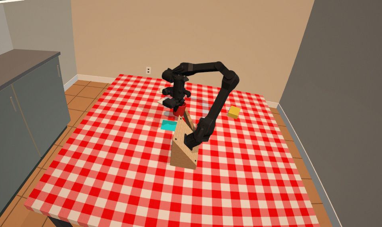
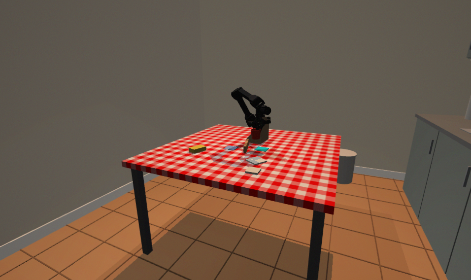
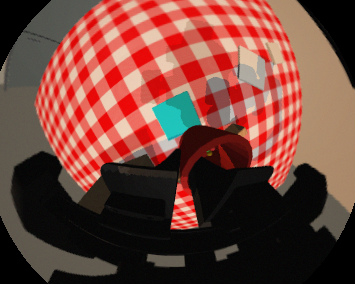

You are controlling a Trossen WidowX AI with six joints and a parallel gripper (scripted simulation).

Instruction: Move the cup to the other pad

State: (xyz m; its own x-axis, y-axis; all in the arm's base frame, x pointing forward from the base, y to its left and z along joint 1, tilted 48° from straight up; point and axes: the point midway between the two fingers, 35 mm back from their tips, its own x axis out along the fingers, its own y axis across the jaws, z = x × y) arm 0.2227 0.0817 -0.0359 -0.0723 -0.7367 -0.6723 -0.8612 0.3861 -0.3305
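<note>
Right now the teal pad is 13 cm below my gripper tip, 3 cm to the left of it and 1 cm ahead of it. From my gripper tip the other things lie so: thin wooden board: 10 cm below, 8 cm to the right, 4 cm ahead; dark red cup: 3 cm ahead, 2 cm to the right; pale blue pad: 20 cm to the right, 13 cm below, 8 cm ahead.
</note>
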